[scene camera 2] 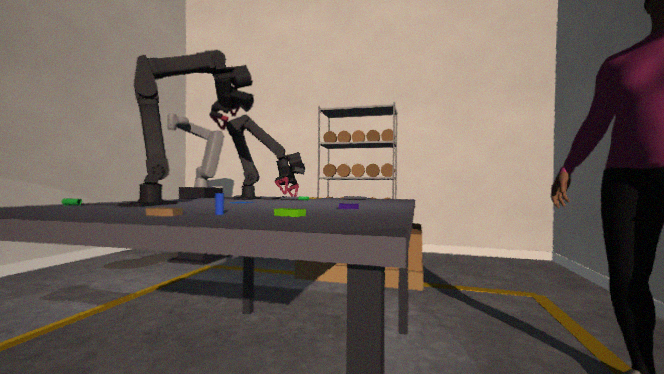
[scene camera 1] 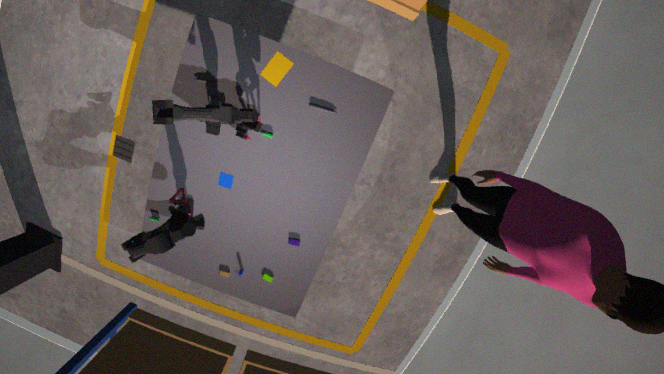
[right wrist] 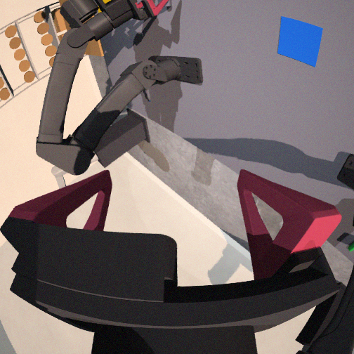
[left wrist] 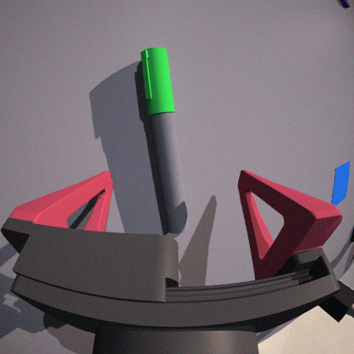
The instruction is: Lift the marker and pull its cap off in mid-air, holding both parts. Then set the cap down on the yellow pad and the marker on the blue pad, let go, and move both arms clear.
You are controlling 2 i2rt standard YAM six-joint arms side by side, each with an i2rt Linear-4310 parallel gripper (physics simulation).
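Frame: origin at the left arm's base, x right, y ahead, z up, level; metres.
Seen in the pictures: left gripper, fingertip midpoint: (scene camera 2: 290, 196); right gripper, fingertip midpoint: (scene camera 2: 228, 122) (scene camera 1: 184, 192); left arm's base, origin of the base link: (scene camera 2: 248, 199); right arm's base, origin of the base link: (scene camera 2: 150, 205).
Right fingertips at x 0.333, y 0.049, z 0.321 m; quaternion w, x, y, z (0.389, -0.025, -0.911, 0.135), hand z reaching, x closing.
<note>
Pixels of each thing's top centre, then the offset from my right fingertips to it.
- yellow pad, middle of its top: (scene camera 1: 276, 68) dx -0.633, dy +0.218, dz -0.321 m
- blue pad, middle of its top: (scene camera 1: 225, 180) dx +0.000, dy +0.064, dz -0.321 m
- dark grey bar, middle of its top: (scene camera 1: 323, 109) (scene camera 2: 356, 196) dx -0.493, dy +0.498, dz -0.303 m
- purple block, middle of its top: (scene camera 2: 348, 203) (scene camera 1: 294, 242) dx +0.259, dy +0.512, dz -0.306 m
- lime block, middle of its top: (scene camera 2: 290, 209) (scene camera 1: 267, 278) dx +0.537, dy +0.401, dz -0.306 m
- upright blue cylinder, middle of its top: (scene camera 2: 219, 193) dx +0.539, dy +0.236, dz -0.273 m
- tan block, middle of its top: (scene camera 2: 164, 208) dx +0.585, dy +0.135, dz -0.306 m
- green cylinder, middle of its top: (scene camera 2: 71, 198) (scene camera 1: 154, 219) dx +0.339, dy -0.337, dz -0.301 m
The marker lies on the table, with its grey barrel (left wrist: 166, 155) pointing towards my left gripper and its green cap (left wrist: 159, 82) (scene camera 1: 268, 134) (scene camera 2: 303, 198) at the far end. My left gripper (scene camera 1: 253, 128) (scene camera 2: 289, 189) (left wrist: 174, 177) is open and low above the table, its fingers on either side of the barrel, with nothing gripped. My right gripper (scene camera 1: 184, 205) (scene camera 2: 227, 116) (right wrist: 174, 176) is open and empty, high above the table. The yellow pad (scene camera 1: 277, 69) lies near the top of scene camera 1. The blue pad (scene camera 1: 226, 180) (left wrist: 342, 182) (right wrist: 300, 41) lies between the two arms.
A dark grey bar (scene camera 1: 322, 104) lies right of the yellow pad. A purple block (scene camera 1: 294, 241) (scene camera 2: 348, 206), a lime block (scene camera 1: 268, 278) (scene camera 2: 290, 212), an upright blue cylinder (scene camera 2: 219, 204) and a tan block (scene camera 2: 164, 212) stand farther off. A green cylinder (scene camera 1: 155, 218) (scene camera 2: 72, 202) lies by the right arm.
</note>
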